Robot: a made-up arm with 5 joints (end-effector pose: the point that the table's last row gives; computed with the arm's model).
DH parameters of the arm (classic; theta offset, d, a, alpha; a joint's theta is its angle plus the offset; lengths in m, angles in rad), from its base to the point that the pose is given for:
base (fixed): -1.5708 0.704 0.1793 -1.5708
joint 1: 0 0.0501 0.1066 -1.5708
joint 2: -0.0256 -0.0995 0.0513 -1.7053
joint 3: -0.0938 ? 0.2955 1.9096
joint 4: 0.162 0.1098 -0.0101 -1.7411
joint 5: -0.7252 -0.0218 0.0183 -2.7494
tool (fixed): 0.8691 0.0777 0 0
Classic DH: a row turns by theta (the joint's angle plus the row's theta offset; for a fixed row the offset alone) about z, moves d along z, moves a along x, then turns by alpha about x.
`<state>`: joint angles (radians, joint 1 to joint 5).
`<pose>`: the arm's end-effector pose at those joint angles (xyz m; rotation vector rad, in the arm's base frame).
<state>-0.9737 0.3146 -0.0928 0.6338 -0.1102</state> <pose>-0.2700 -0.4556 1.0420 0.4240 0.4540 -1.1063</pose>
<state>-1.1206 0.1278 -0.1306 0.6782 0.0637</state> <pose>-0.2079 -0.4323 1.1197 0.1458 0.5290 -1.2291</pose>
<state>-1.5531 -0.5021 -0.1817 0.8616 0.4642</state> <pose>0.0510 -0.2458 1.2715 -0.7545 0.6231 -1.5716</pose>
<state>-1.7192 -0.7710 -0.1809 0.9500 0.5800</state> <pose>0.1713 -0.1514 1.2636 -1.1215 0.6140 -1.6855</pose>
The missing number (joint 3, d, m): 0.2778
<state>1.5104 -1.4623 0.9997 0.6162 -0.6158</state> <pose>0.4076 -0.5446 0.4338 1.1390 -0.0220 1.2732</pose>
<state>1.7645 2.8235 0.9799 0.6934 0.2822</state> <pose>0.0829 -0.5918 0.9133 0.3670 -1.7404 1.0828</pose>
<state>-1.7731 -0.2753 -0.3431 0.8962 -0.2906</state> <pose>-0.0805 -0.2059 1.2403 -0.0719 0.4470 -1.1128</pose>
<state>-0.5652 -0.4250 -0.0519 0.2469 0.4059</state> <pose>0.0553 -0.6283 0.9917 -0.4613 1.1649 -0.6255</pose>
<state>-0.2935 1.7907 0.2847 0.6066 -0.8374</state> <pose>-0.3443 -0.0018 0.7324 1.3810 -0.7290 -1.4102</pose>
